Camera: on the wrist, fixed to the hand. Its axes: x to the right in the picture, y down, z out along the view.
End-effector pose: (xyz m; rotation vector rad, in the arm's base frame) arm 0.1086 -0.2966 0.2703 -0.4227 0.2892 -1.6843
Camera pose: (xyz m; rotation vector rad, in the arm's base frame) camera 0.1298 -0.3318 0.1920 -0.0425 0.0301 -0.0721
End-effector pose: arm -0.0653 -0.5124 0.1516 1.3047 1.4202 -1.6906
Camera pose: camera -0.0036 -0.4648 0.1100 1.5414 -0.3052 -0.8445
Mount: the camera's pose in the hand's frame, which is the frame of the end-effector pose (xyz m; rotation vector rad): 0.0234 0.0575 -0.0629 0.3717 -0.2840 1.6099
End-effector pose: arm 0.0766 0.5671 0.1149 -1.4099 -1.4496 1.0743
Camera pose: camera 0.1529 0.5927 0.0783 2.0764 -0.1036 -2.3315
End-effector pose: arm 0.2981 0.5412 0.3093 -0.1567 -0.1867 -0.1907
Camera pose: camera 0.3429 0.5821 0.2450 0.0712 -0.3228 1.4690
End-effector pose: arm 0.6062 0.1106 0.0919 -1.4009 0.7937 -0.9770
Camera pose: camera 0.5638 0.0586 0.0344 -0.2431 1.0886 0.3371
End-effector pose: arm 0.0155 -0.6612 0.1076 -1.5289 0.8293 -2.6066
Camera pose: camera -0.0624 -0.6894 0.0769 -0.5357 0.8602 -1.1884
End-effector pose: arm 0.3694 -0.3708 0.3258 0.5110 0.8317 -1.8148
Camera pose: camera 0.4115 -0.3522 0.2503 0.7866 -0.2276 -0.4597
